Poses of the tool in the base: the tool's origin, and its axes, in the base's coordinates. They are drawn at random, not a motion.
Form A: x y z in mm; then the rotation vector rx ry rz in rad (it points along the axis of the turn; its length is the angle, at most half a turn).
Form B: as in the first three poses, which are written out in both.
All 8 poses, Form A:
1: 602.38 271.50 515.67 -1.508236 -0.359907 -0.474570
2: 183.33 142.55 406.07 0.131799 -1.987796 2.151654
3: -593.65 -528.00 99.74 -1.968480 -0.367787 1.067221
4: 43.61 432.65 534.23 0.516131 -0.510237 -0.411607
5: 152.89 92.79 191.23 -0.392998 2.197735 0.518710
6: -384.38 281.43 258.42 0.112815 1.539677 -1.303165
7: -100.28 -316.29 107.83 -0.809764 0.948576 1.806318
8: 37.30 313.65 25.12 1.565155 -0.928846 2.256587
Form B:
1: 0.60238 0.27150 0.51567 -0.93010 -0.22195 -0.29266 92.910
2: 0.18333 0.14255 0.40607 0.04495 -0.67790 0.73378 168.008
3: -0.59365 -0.52800 0.09974 -0.86749 -0.16208 0.47031 130.014
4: 0.04361 0.43265 0.53423 0.61860 -0.61153 -0.49332 47.805
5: 0.15289 0.09279 0.19123 -0.17146 0.95885 0.22631 131.325
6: -0.38438 0.28143 0.25842 0.05584 0.76211 -0.64504 115.754
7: -0.10028 -0.31629 0.10783 -0.36890 0.43214 0.82290 125.768
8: 0.03730 0.31365 0.02512 0.53988 -0.32039 0.77838 166.105
